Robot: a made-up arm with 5 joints.
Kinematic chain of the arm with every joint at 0, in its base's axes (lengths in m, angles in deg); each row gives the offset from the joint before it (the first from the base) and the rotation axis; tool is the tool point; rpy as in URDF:
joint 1: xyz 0.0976 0 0.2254 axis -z
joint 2: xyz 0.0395 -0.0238 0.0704 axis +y
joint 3: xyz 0.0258 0 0.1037 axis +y
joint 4: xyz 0.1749 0 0.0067 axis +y
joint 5: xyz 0.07 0.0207 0 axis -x
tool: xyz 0 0 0 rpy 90 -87.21 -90
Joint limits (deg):
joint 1: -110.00..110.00
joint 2: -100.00..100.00
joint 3: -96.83..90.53
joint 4: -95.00..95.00
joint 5: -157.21..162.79
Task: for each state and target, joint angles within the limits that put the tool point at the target. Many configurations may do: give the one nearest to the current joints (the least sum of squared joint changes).
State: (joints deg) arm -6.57 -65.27 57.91 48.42 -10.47
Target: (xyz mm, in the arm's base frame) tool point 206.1 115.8 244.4
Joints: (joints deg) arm -47.98 -49.50 75.91 45.59 -10.47
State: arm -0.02 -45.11 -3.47 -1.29 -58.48
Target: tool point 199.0 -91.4 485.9
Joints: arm 40.73 -77.41 35.46 24.99 -58.48
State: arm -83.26 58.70 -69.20 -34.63 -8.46
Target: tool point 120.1 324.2 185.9
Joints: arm -86.58 75.58 -23.42 -71.57 -8.46
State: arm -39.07 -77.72 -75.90 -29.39 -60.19
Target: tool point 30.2 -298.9 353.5
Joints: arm -76.71 -91.20 -75.37 -13.46 -60.19
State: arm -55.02 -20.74 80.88 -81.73 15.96
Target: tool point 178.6 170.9 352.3
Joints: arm -65.58 -34.83 71.30 -88.55 15.96
